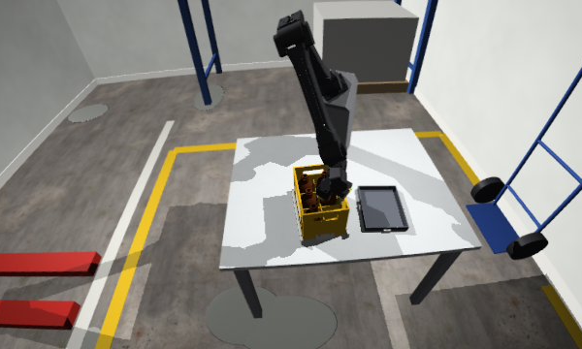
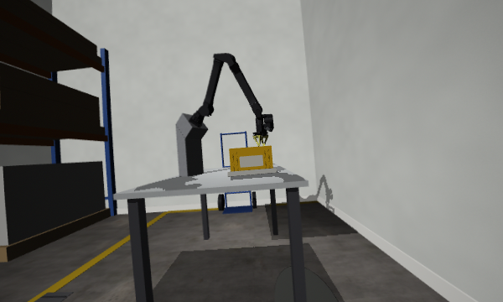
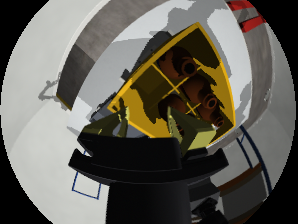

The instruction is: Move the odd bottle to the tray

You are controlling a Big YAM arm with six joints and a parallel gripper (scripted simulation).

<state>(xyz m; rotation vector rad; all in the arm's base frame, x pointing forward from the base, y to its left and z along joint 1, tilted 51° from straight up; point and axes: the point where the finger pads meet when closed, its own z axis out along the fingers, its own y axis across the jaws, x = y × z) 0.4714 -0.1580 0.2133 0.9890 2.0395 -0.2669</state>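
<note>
The crate is 110 mm below my hand, 100 mm behind it and 10 mm to the right of it. Round my hand: dark tray: 260 mm to the left, 180 mm below, 30 mm ahead; then brown bottle: 170 mm behind, 100 mm below, 60 mm to the left.
</note>
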